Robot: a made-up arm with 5 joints.
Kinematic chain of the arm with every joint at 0, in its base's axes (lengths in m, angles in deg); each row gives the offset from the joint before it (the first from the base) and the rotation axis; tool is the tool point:
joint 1: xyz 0 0 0.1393 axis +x
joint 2: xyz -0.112 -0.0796 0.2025 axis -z
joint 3: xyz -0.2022 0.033 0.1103 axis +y
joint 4: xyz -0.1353 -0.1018 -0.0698 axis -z
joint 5: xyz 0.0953 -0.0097 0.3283 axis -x
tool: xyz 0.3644 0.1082 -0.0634
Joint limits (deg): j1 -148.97..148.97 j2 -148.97..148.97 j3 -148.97..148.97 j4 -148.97..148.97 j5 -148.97..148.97
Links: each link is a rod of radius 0.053 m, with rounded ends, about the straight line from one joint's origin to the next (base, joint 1, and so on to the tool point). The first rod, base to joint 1, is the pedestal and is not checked.
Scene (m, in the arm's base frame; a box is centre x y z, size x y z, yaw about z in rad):
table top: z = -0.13
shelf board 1: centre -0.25 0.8 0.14 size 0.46 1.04 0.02 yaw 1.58
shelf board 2: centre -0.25 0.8 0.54 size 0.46 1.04 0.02 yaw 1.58
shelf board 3: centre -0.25 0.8 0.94 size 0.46 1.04 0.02 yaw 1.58
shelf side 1: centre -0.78 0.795 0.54 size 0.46 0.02 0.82 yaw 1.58
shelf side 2: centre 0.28 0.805 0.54 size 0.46 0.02 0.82 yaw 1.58
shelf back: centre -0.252 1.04 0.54 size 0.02 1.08 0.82 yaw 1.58
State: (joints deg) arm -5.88 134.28 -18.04 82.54 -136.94
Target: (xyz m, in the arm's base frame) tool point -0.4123 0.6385 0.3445
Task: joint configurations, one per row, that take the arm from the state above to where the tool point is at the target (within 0.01 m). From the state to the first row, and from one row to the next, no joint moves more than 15 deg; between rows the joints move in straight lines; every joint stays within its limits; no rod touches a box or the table.
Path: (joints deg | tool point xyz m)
1: -10.58 136.73 -3.50 75.65 -134.32 | -0.2634 0.6156 0.7249
2: -15.27 139.18 11.04 68.76 -131.70 | -0.3469 0.5583 0.6994
3: -19.97 141.62 25.58 61.87 -129.08 | -0.4255 0.4930 0.6342
4: -24.67 144.07 40.12 54.97 -126.45 | -0.4852 0.4197 0.5354
5: -29.36 146.52 54.67 48.08 -123.83 | -0.5141 0.3388 0.4134
6: -34.06 148.97 69.21 41.19 -121.21 | -0.5040 0.2515 0.2822
7: -37.67 148.28 57.84 43.91 -124.67 | -0.5099 0.3372 0.3367
8: -41.29 147.59 46.48 46.63 -128.14 | -0.4950 0.4357 0.3683
9: -44.90 146.91 35.12 49.34 -131.60 | -0.4614 0.5390 0.3719
10: -48.52 146.22 23.75 52.06 -135.06 | -0.4123 0.6385 0.3445

